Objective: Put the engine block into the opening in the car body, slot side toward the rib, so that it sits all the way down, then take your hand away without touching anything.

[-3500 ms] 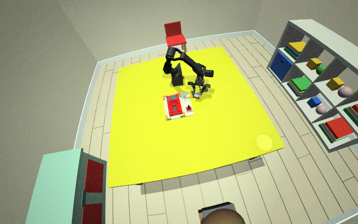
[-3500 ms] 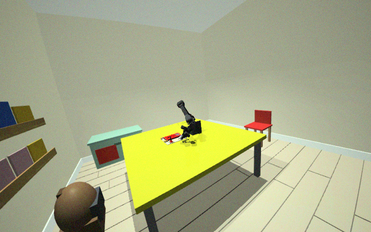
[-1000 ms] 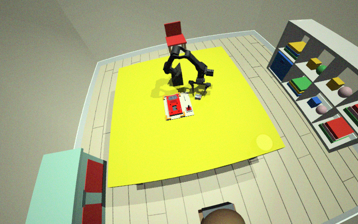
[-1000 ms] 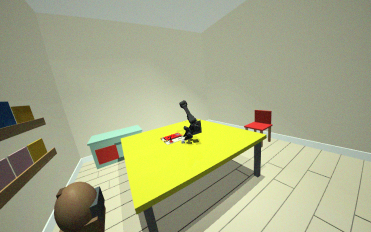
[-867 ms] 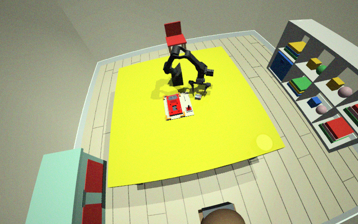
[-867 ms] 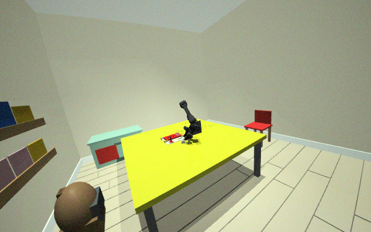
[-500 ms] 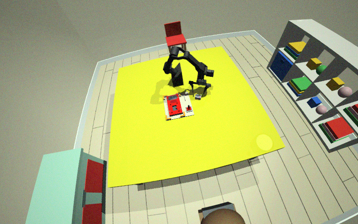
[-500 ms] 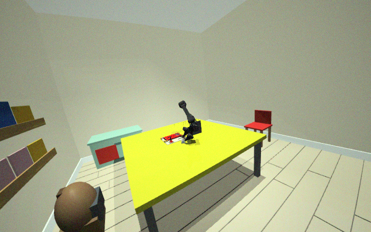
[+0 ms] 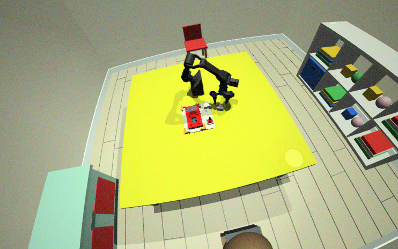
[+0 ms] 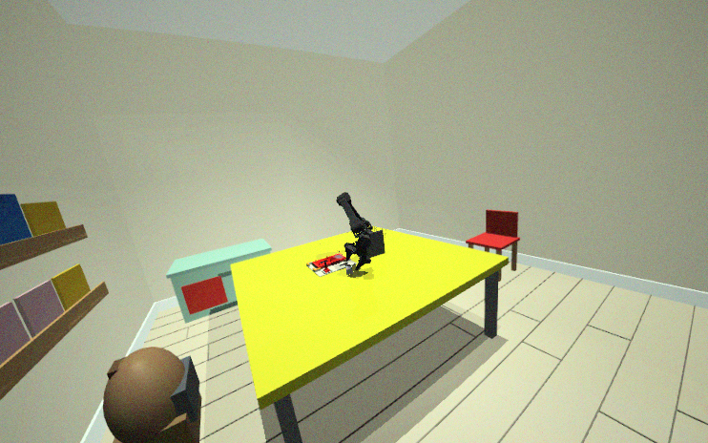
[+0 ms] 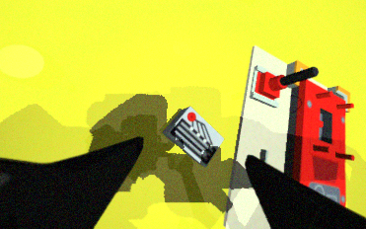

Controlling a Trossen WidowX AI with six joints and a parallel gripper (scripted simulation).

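Now: the engine block 2 cm below my gripper tip and 1 cm ahead of it.
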